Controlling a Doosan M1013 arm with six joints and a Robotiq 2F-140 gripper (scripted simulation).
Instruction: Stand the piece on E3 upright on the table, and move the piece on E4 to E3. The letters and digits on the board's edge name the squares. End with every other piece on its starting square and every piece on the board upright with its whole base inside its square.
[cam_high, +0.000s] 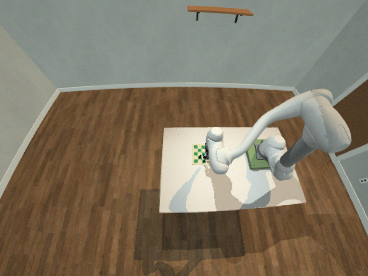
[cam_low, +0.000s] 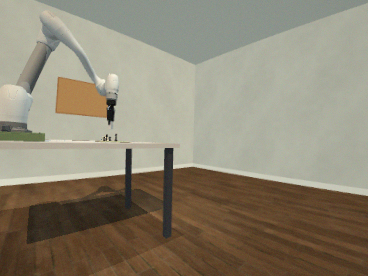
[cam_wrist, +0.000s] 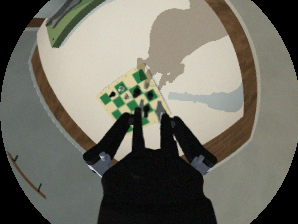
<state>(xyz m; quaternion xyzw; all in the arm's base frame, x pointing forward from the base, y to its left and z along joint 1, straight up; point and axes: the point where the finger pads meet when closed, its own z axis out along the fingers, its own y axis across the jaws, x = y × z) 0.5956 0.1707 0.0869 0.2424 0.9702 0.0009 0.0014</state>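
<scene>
My gripper is now 110 mm above the dark piece. From my hand the other things lie so: green-and-white chessboard 10 mm ahead, 70 mm to the right, 130 mm below; then pale piece 40 mm behind, 100 mm below.
</scene>
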